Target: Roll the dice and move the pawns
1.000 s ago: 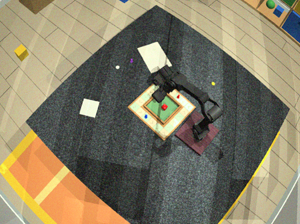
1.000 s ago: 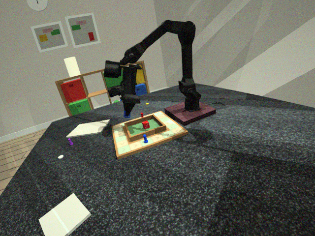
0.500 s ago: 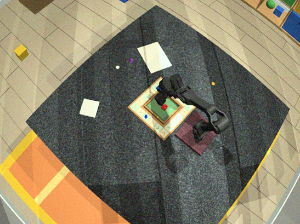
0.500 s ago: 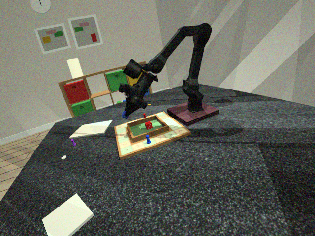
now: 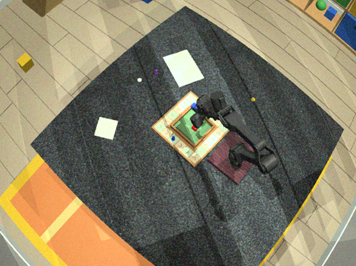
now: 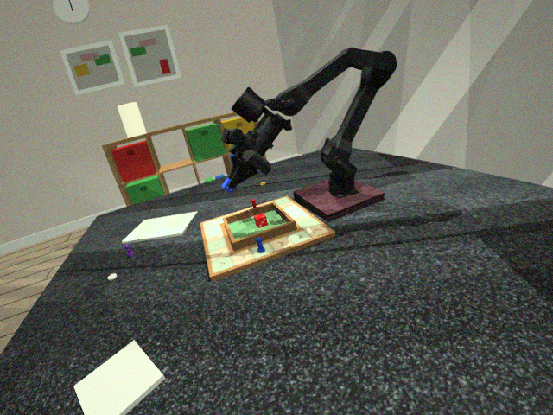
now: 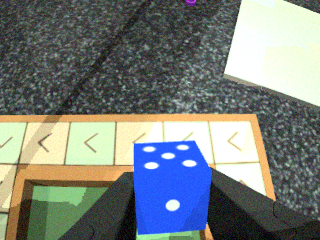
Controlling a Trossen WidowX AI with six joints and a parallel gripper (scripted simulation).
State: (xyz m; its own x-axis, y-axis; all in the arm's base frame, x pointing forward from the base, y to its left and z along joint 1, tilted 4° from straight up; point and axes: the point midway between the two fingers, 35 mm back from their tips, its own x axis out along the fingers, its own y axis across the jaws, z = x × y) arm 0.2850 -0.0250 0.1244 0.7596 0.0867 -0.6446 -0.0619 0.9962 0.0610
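Now: the red pawn 6 cm behind my gripper tip, 8 cm to the right of it and 10 cm below it. Also, from my gripper tip: purple pawn 31 cm ahead, 6 cm to the right, 11 cm below; green tray 4 cm behind, 3 cm to the left, 12 cm below; blue pawn 2 cm behind, 15 cm to the left, 10 cm below.
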